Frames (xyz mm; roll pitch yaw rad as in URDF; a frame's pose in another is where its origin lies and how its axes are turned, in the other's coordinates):
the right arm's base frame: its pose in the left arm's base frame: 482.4 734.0 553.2 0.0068 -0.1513 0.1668
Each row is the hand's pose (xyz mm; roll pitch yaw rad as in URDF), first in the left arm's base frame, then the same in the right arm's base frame.
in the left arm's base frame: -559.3 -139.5 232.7 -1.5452 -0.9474 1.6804
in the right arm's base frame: -1207.2 -689.4 -135.5 -1.2959 -0.9167 1.3126
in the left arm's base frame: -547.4 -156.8 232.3 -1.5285 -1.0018 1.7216
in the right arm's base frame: -1198.5 -708.4 -137.1 -1.2567 -0.9752 1.3268
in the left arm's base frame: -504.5 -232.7 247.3 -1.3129 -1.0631 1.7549
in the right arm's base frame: -1166.9 -790.3 -126.2 -1.0110 -1.0389 1.3250
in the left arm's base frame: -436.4 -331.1 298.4 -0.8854 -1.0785 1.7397
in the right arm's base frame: -1108.9 -898.4 -82.6 -0.5769 -1.0514 1.3020
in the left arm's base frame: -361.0 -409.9 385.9 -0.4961 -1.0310 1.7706
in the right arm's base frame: -1035.2 -988.1 -4.7 -0.2083 -1.0104 1.3575
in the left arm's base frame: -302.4 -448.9 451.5 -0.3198 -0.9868 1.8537
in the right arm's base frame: -974.5 -1035.8 52.8 -0.0461 -0.9802 1.4581
